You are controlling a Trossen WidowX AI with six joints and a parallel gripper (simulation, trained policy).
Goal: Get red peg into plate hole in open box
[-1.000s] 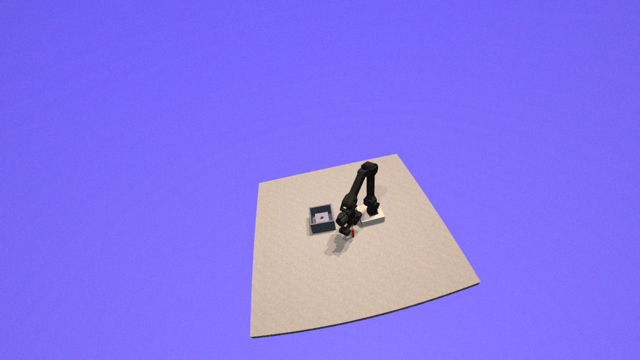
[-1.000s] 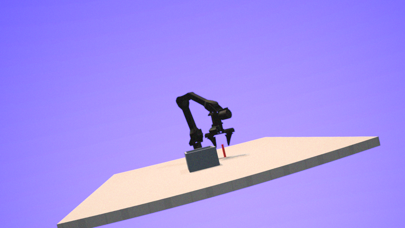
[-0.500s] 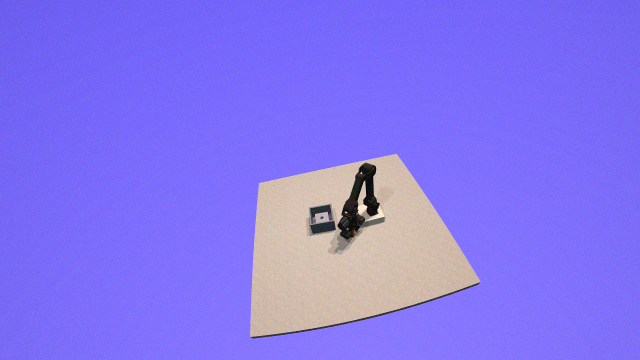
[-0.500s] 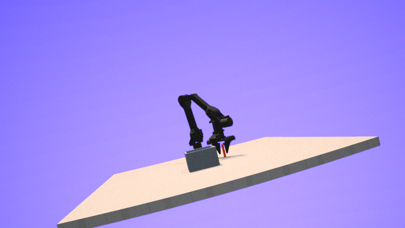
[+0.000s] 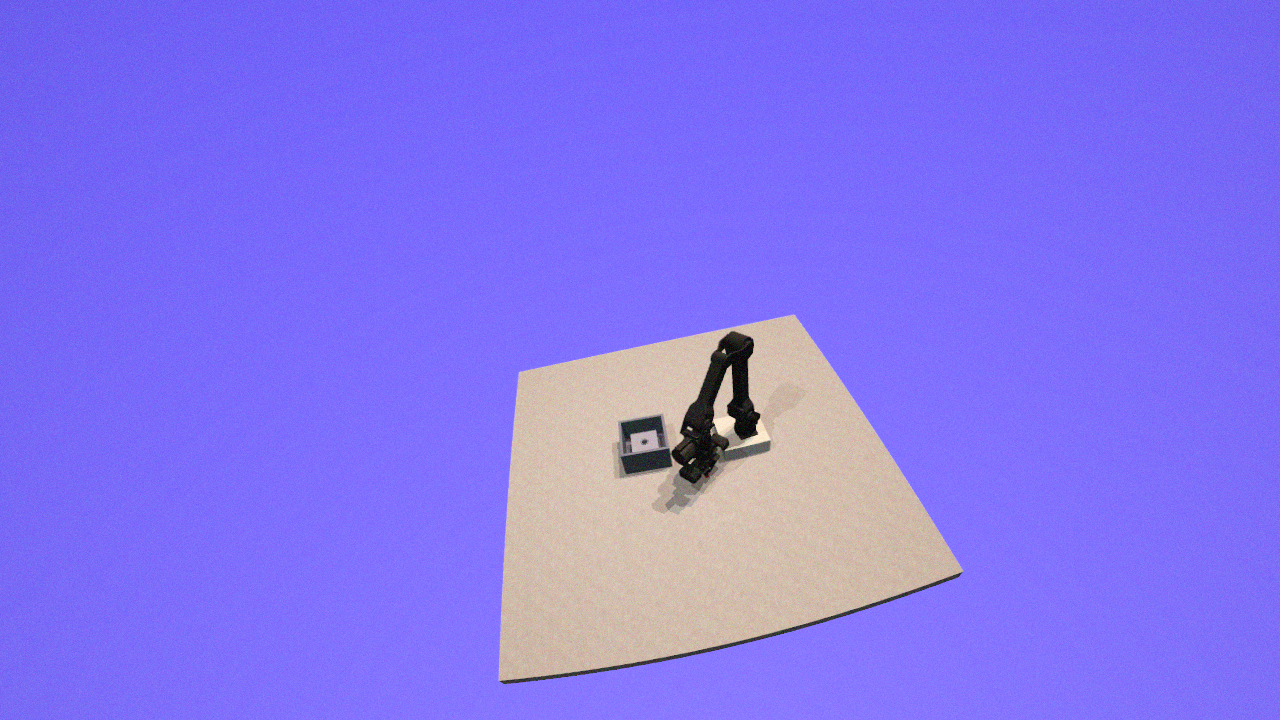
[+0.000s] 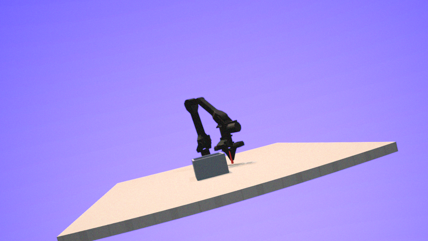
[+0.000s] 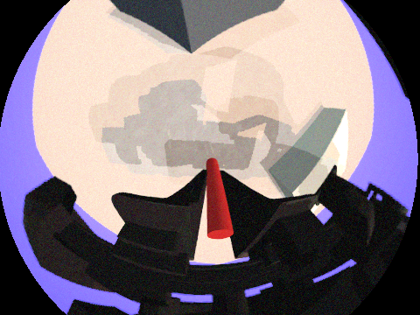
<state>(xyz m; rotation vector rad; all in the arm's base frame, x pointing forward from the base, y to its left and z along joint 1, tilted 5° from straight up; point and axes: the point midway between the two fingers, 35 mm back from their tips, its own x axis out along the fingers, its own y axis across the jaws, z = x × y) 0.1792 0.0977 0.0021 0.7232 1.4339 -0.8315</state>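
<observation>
My gripper tip is now 16 cm short of the pale plate, 18 cm to the left of it and 2 cm below it. The rest, counted from my gripper tip: grey box: 16 cm ahead, 18 cm to the right; red peg: 2 cm above.
</observation>
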